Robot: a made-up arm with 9 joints. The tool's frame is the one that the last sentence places.
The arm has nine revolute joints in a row. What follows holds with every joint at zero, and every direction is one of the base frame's.
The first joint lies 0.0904 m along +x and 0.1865 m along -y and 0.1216 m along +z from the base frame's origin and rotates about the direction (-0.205, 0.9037, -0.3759).
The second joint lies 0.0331 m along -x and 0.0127 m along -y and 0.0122 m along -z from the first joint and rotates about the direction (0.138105, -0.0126, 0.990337).
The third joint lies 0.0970 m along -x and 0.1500 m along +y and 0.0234 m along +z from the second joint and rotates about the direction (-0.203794, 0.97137, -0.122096).
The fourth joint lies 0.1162 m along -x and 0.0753 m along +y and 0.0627 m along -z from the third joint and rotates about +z.
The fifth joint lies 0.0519 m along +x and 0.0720 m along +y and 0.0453 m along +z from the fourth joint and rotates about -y.
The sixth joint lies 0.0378 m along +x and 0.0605 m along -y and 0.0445 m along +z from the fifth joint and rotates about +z.
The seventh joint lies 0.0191 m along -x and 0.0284 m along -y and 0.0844 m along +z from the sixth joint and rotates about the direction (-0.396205, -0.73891, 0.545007).
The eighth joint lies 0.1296 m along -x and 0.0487 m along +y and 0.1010 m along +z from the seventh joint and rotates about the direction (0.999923, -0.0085, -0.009).
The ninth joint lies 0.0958 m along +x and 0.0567 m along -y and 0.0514 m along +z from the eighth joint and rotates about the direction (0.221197, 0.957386, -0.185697).
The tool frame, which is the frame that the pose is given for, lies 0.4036 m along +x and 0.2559 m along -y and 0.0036 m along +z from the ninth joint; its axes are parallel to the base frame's.
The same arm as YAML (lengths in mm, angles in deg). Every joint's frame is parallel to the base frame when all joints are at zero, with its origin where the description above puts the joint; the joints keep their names.
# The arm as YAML. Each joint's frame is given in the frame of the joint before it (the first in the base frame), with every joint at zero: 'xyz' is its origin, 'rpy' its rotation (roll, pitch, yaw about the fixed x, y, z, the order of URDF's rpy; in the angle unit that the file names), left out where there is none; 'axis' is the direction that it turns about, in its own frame. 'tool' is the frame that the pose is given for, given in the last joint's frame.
units:
  length: mm
  angle: deg
joints:
  - name: joint 1
    type: revolute
    origin:
      xyz: [90.4, -186.5, 121.6]
    axis: [-0.205, 0.9037, -0.3759]
  - name: joint 2
    type: revolute
    origin:
      xyz: [-33.1, -12.7, -12.2]
    axis: [0.138105, -0.0126, 0.990337]
  - name: joint 3
    type: revolute
    origin:
      xyz: [-97.0, 150.0, 23.4]
    axis: [-0.203794, 0.97137, -0.122096]
  - name: joint 4
    type: revolute
    origin:
      xyz: [-116.2, 75.3, -62.7]
    axis: [0.0, 0.0, 1.0]
  - name: joint 5
    type: revolute
    origin:
      xyz: [51.9, 72.0, 45.3]
    axis: [0.0, -1.0, 0.0]
  - name: joint 6
    type: revolute
    origin:
      xyz: [37.8, -60.5, 44.5]
    axis: [0.0, 0.0, 1.0]
  - name: joint 7
    type: revolute
    origin:
      xyz: [-19.1, -28.4, 84.4]
    axis: [-0.396205, -0.73891, 0.545007]
  - name: joint 8
    type: revolute
    origin:
      xyz: [-129.6, 48.7, 101.0]
    axis: [0.999923, -0.0085, -0.009]
  - name: joint 9
    type: revolute
    origin:
      xyz: [95.8, -56.7, 51.4]
    axis: [0.221197, 0.957386, -0.185697]
tool:
  origin:
    xyz: [403.6, -255.9, 3.6]

